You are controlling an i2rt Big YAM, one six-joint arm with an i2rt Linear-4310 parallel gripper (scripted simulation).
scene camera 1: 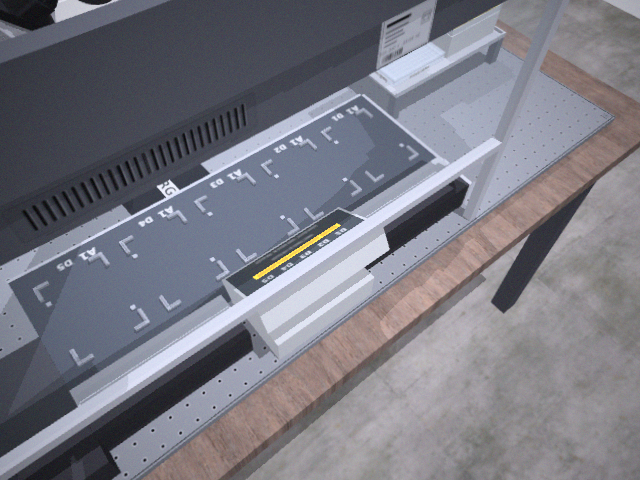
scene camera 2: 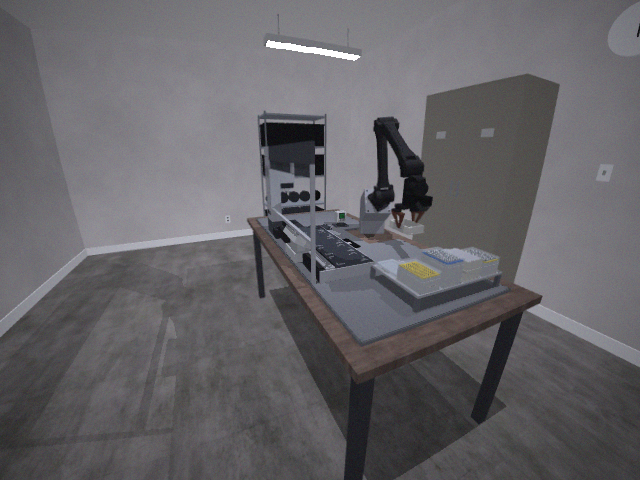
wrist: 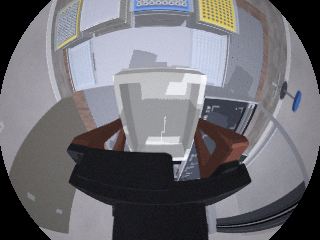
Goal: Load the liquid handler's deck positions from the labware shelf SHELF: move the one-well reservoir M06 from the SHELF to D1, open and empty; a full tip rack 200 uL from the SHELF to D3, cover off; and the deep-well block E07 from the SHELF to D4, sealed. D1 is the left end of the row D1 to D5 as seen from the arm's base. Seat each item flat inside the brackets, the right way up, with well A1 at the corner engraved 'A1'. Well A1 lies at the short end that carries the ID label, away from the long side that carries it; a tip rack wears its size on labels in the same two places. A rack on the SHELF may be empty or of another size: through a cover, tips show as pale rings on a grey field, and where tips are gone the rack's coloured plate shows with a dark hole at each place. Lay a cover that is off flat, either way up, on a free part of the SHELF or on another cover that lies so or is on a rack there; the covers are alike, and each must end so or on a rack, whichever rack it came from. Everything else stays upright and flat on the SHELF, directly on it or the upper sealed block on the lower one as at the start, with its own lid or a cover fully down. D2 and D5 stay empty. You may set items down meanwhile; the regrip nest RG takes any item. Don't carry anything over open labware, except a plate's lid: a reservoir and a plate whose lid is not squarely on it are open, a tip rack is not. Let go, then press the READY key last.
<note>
The pictures show: my gripper and a white one-well reservoir.
</note>
